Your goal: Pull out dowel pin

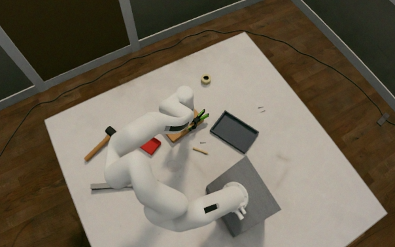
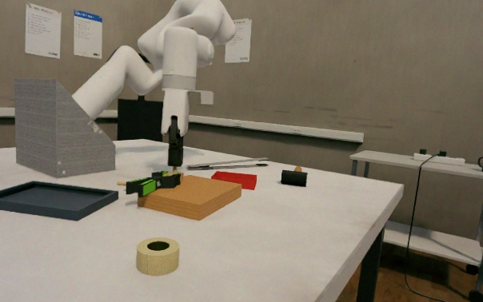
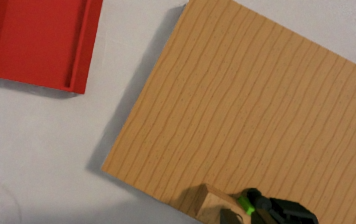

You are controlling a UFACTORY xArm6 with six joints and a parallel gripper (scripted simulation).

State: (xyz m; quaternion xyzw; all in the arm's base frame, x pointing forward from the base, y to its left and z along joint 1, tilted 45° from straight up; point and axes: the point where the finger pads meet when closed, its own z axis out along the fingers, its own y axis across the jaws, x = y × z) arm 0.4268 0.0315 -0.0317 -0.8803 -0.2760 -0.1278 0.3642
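Now: hand 2 cm above the dowel pin. Also, from my hand: loose dowel: 13 cm behind, 1 cm to the right, 9 cm below; small wooden block: 5 cm below; red tray: 4 cm ahead, 20 cm to the left, 9 cm below.
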